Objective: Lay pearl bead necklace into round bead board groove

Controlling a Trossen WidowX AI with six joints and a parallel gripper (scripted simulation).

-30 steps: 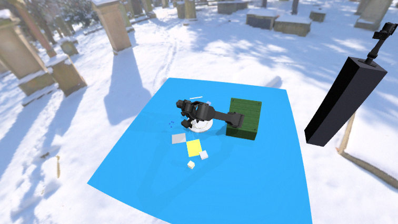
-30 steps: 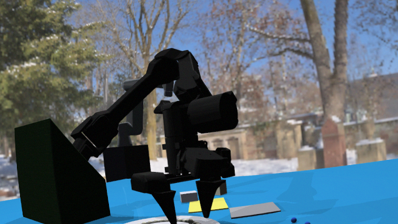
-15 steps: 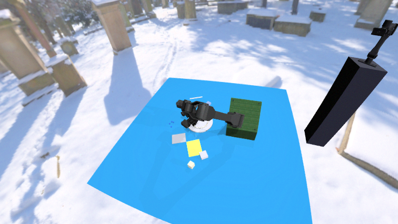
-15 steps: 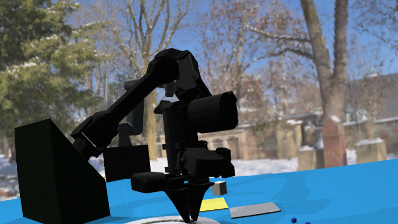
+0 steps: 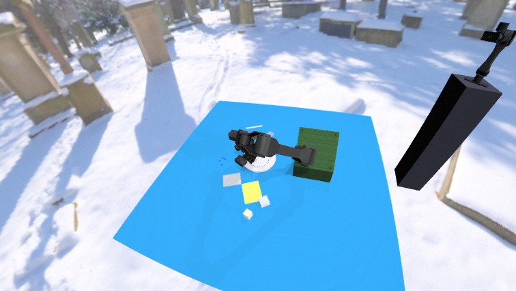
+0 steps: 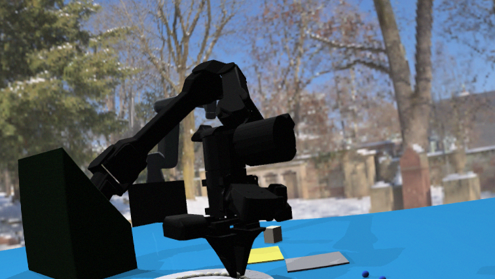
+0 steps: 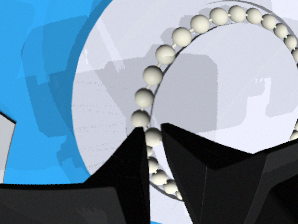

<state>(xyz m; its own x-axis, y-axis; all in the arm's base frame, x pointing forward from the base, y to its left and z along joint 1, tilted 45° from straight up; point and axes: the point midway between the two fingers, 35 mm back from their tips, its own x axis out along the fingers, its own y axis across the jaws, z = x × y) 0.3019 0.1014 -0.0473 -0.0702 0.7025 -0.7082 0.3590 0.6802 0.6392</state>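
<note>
The round white bead board lies 2 cm behind my gripper tip, 5 cm to the right of it and 1 cm below it. Also, from my gripper tip: yellow tile: 7 cm behind, 17 cm to the left, 1 cm below; red object: 8 cm ahead, 16 cm to the right, 1 cm below; grey tile: 7 cm ahead, 14 cm to the left, 1 cm below.
</note>
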